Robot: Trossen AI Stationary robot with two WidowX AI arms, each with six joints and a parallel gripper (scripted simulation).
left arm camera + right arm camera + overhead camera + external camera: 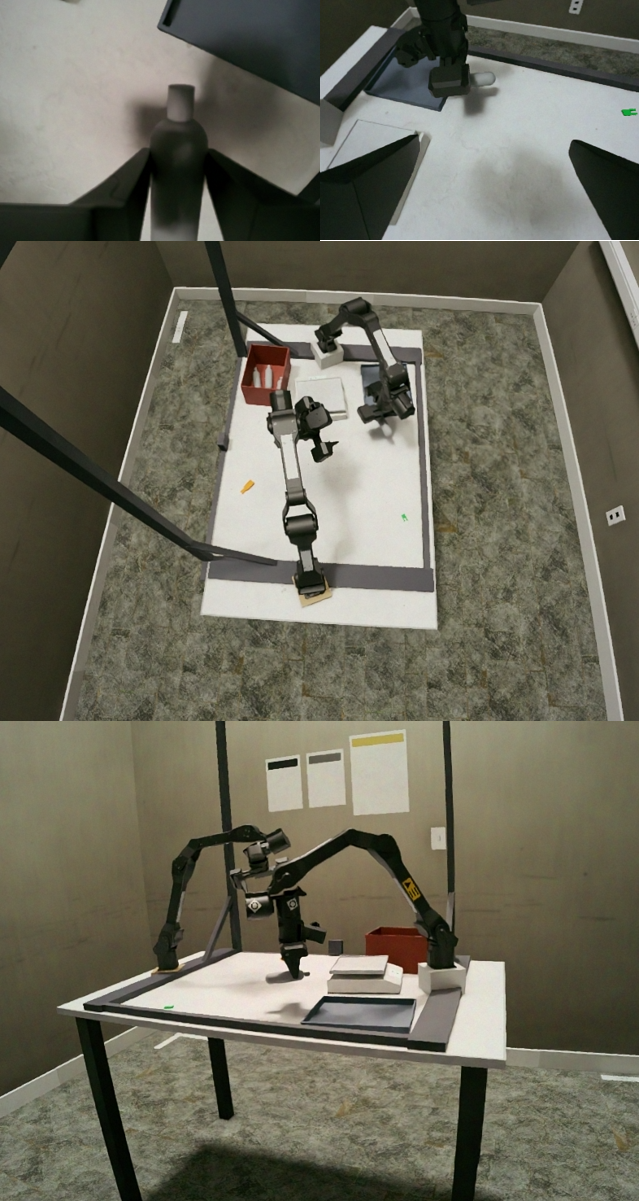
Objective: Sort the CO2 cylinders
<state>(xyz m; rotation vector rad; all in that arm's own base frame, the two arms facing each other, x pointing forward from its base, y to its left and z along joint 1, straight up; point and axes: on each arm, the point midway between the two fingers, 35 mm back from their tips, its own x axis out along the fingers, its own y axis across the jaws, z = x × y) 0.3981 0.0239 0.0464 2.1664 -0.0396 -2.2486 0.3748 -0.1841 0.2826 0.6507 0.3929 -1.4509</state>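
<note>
My left gripper is now 220 mm past the scale platform, 100 mm to the right of it and 60 mm above it. The rest, counted from my left hand: scale (230 mm behind, 110 mm to the left, 80 mm below); then CO2 cylinder (40 mm below); then tray (40 mm ahead, 180 mm to the left, 110 mm below).
</note>
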